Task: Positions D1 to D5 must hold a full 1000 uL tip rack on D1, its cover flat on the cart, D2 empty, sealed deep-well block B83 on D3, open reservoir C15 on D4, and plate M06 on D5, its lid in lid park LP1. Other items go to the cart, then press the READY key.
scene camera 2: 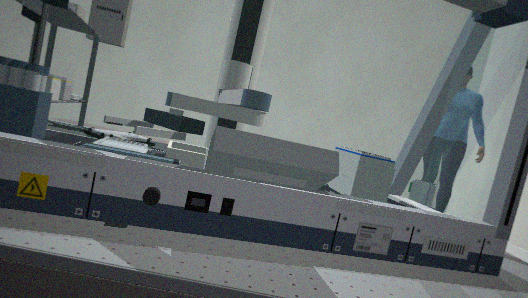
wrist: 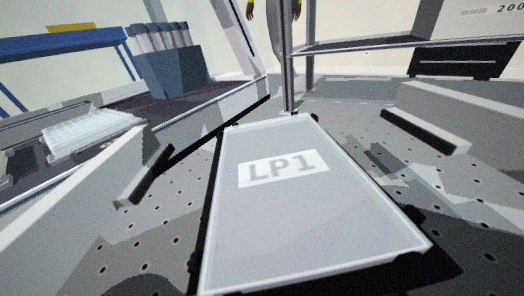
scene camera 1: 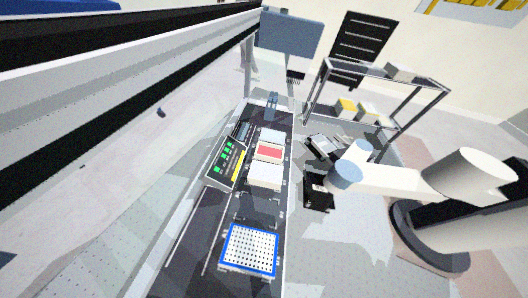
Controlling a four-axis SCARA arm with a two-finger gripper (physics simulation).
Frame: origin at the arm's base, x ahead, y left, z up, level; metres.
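Seen in the pictures: gripper, fingertip midpoint: (scene camera 2: pixel 119 124) (wrist: pixel 274 117) (scene camera 1: pixel 324 137); arm's base, link origin: (scene camera 1: pixel 423 231).
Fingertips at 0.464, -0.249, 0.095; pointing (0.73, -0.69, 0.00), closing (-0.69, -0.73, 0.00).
Note:
Pixels of each thing's top centre, then the offset from my fingertips to it, as dx, dy, dz. "spot": a spot on its surface instead.
- clear lid, top centre: (wrist: pixel 279 158) (scene camera 1: pixel 323 142) -0.008, +0.008, -0.025
- blue-rimmed tip rack, top centre: (scene camera 2: pixel 364 151) (scene camera 1: pixel 251 247) +0.160, +0.589, +0.072
- white block, top centre: (scene camera 1: pixel 266 171) +0.202, +0.345, +0.022
- reservoir with red contents, top centre: (scene camera 2: pixel 190 147) (scene camera 1: pixel 270 150) +0.227, +0.224, +0.006
- pale plate, top centre: (wrist: pixel 84 122) (scene camera 1: pixel 273 134) +0.249, +0.102, -0.011
- grey box, top centre: (scene camera 1: pixel 402 67) -0.214, -0.317, +0.309
- flat pale item, top centre: (scene camera 1: pixel 384 118) -0.341, -0.347, +0.034
- black nest, top centre: (scene camera 1: pixel 320 187) -0.019, +0.288, -0.027
- deck panel, surface spot: (scene camera 1: pixel 221 169) spot: +0.342, +0.424, +0.047
- blue tube rack, surface spot: (wrist: pixel 172 70) spot: +0.295, -0.053, +0.019
My gripper (wrist: pixel 274 117) is open and empty. Its fingers stand wide apart on either side of the clear lid (wrist: pixel 305 210) (scene camera 1: pixel 326 143), touching neither side. The lid lies flat in the lid park, with the LP1 label showing through it. In scene camera 1, a blue-rimmed tip rack (scene camera 1: pixel 250 247) sits on D1, and D2 (scene camera 1: pixel 256 206) holds no labware. A white block (scene camera 1: pixel 265 173) is on D3, a reservoir with red contents (scene camera 1: pixel 270 151) on D4, and a pale plate (scene camera 1: pixel 272 135) (wrist: pixel 90 130) on D5. Small labware labels cannot be read.
The cart (scene camera 1: pixel 326 61) bears a grey box (scene camera 1: pixel 400 71), yellow-topped boxes (scene camera 1: pixel 346 107) (scene camera 1: pixel 368 112) and a flat pale item (scene camera 1: pixel 388 122). A black nest (scene camera 1: pixel 317 195) stands near the arm. The deck panel (scene camera 1: pixel 221 169) shows green lights and a yellow bar. A blue tube rack (wrist: pixel 172 70) stands beyond D5.

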